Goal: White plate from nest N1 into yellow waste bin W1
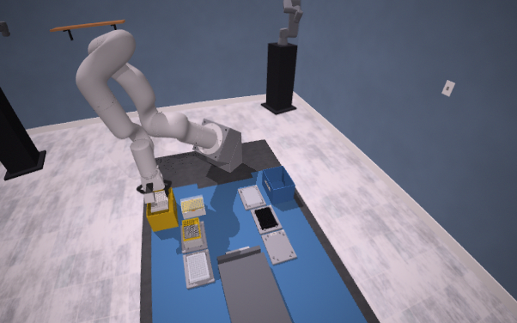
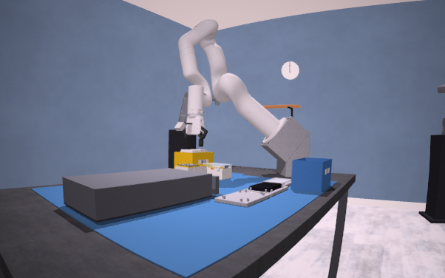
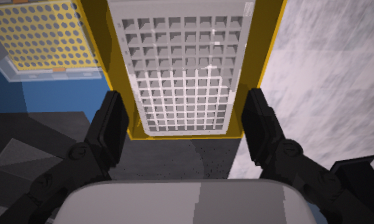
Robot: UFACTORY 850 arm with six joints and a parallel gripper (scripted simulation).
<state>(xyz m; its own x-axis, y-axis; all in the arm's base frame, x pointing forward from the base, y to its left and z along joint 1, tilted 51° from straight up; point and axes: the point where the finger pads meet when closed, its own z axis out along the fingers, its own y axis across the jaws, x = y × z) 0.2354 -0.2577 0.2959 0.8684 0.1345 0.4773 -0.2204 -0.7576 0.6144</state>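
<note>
My gripper is now 30 mm above the white plate. Round my hand: yellow tip box (200 mm ahead, 110 mm below, 80 mm to the left); then black plate (460 mm to the left, 300 mm ahead, 140 mm below); then yellow waste bin W1 (120 mm below).
</note>
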